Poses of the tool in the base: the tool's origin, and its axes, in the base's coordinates. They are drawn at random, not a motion.
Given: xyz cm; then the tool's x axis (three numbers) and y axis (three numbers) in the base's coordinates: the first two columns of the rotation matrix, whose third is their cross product.
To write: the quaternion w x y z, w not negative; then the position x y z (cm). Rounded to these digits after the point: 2 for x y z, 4 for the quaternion.
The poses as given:
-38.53 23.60 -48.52 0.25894 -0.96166 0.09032 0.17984 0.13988 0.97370
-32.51 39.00 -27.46 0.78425 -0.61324 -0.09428 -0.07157 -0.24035 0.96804
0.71 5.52 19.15 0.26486 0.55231 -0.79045 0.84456 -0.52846 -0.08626
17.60 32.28 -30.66 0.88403 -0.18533 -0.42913 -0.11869 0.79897 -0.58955
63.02 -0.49 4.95 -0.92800 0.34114 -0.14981 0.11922 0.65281 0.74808
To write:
0.6340 0.4769 -0.4098 -0.4501 -38.53 23.60 -48.52
0.5726 0.7512 -0.2279 -0.2365 -32.51 39.00 -27.46
0.1803 0.7746 0.4509 -0.4053 0.71 5.52 19.15
0.9175 -0.3165 0.2401 -0.0182 17.60 32.28 -30.66
0.1399 0.1281 0.8982 0.3965 63.02 -0.49 4.95

